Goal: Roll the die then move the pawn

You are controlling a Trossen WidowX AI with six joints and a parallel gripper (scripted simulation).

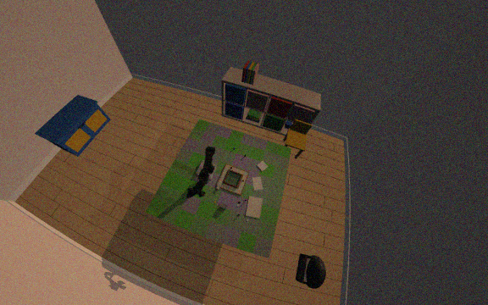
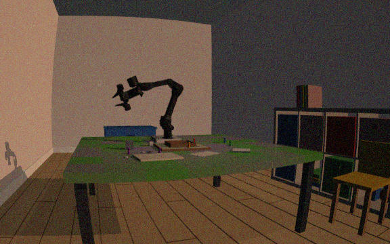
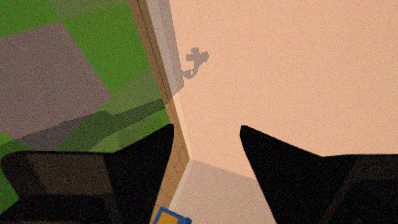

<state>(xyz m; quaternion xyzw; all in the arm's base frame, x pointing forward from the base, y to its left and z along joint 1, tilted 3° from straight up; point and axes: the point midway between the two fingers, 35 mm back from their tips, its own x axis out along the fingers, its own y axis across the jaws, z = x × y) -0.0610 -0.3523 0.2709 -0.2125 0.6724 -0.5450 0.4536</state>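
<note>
The white die lies 200 mm ahead of my gripper tip, 220 mm to the left of it and 270 mm below it. Round my gripper tip: green tray (330 mm ahead, 350 mm to the left, 270 mm below).
</note>
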